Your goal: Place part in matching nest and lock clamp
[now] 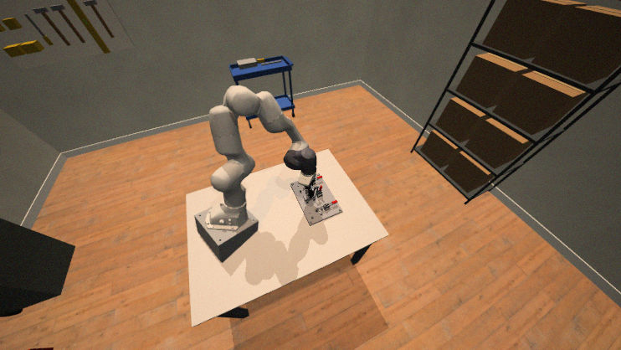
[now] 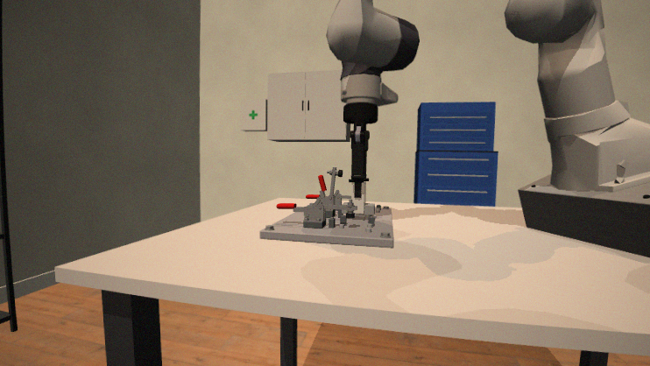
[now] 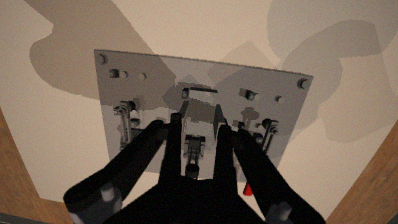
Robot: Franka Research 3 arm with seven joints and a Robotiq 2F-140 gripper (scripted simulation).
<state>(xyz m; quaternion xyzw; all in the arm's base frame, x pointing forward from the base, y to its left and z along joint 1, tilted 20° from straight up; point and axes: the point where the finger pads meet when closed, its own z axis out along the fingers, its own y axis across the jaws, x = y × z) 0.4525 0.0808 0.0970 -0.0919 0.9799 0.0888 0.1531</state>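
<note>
Right now my hand is 30 mm above the grey block part. Round my hand: grey fixture plate (60 mm below, 40 mm ahead, 10 mm to the left).
</note>
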